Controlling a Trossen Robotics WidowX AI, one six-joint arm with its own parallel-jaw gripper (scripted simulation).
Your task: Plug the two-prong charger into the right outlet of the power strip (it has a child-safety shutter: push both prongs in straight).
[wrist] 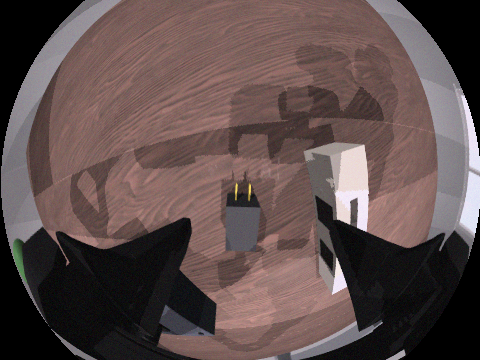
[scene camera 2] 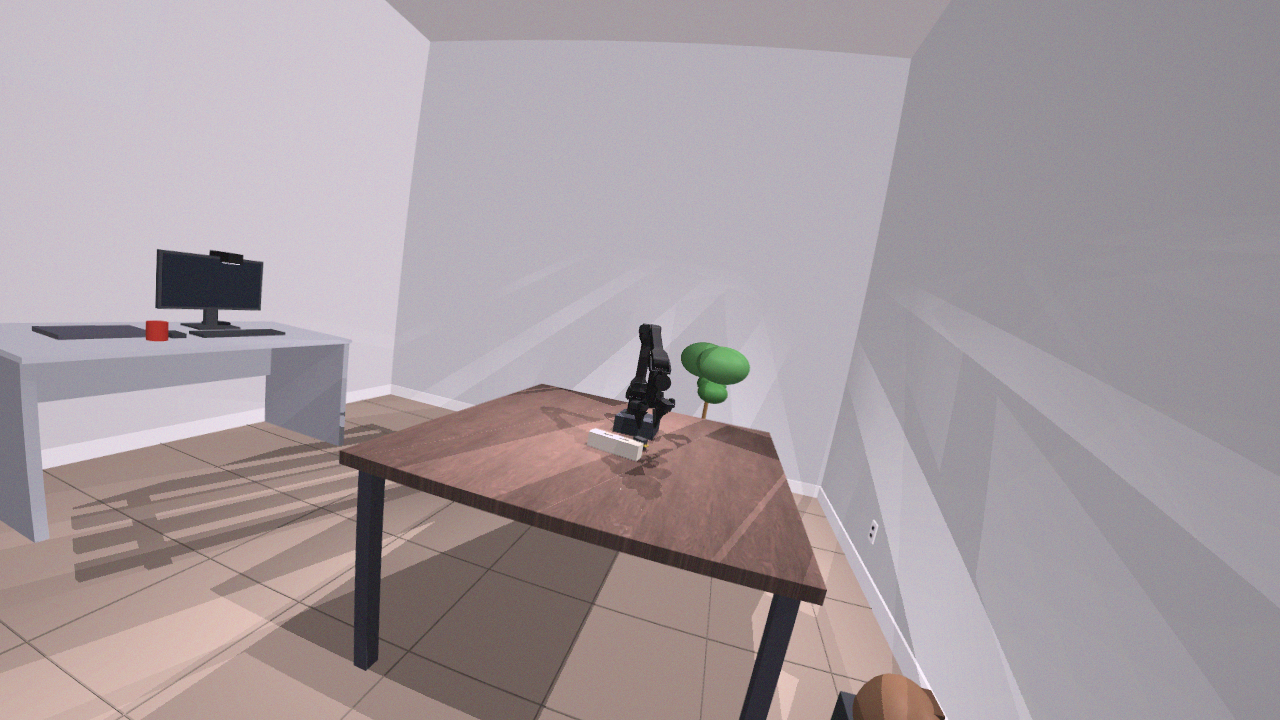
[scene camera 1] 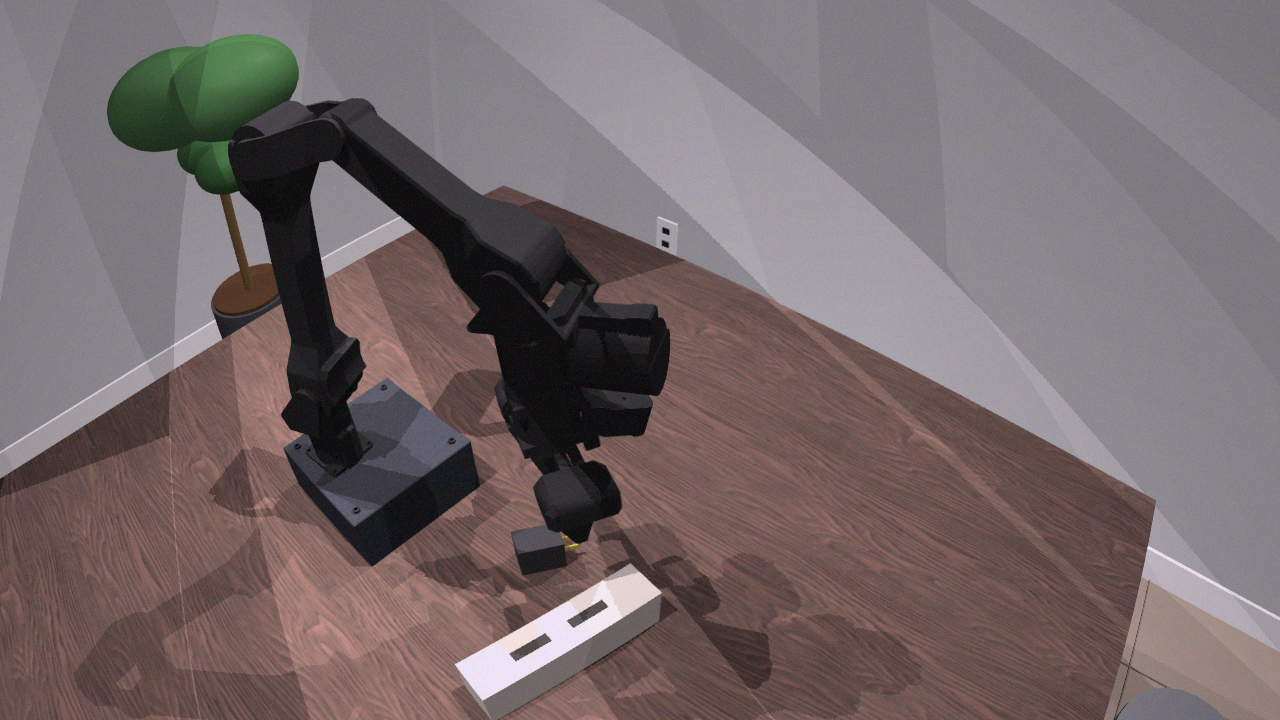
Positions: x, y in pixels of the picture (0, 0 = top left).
Labels:
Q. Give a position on a two-prong charger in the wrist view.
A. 243, 209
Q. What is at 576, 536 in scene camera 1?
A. The gripper.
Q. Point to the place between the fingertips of the gripper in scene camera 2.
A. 646, 428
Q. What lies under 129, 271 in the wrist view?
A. The gripper.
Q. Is the gripper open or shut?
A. Open.

